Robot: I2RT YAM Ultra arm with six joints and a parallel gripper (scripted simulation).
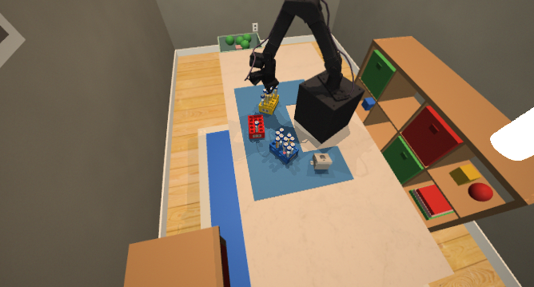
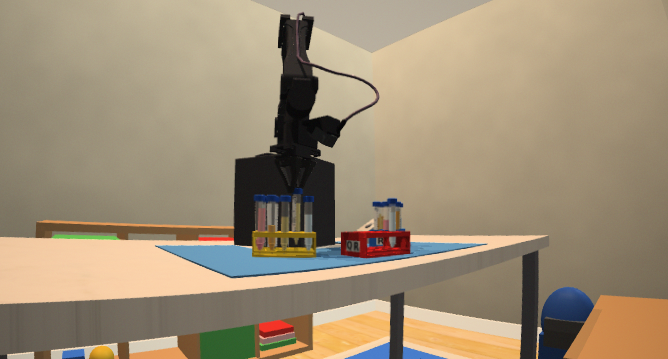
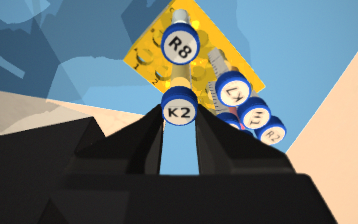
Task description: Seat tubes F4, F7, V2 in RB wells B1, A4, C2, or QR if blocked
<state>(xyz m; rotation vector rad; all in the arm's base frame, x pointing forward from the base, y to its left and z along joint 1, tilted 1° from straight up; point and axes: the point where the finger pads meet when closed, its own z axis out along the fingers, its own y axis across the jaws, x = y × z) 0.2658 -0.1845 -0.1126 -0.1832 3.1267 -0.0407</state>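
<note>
The tube is 1 cm ahead of my hand and 6 cm below it. The rest, counted from my hand: red rack (12 cm ahead, 13 cm to the left, 11 cm below); then tube R8 (4 cm ahead, 7 cm below); then rack RB (1 cm behind, 2 cm to the right, 11 cm below).
</note>
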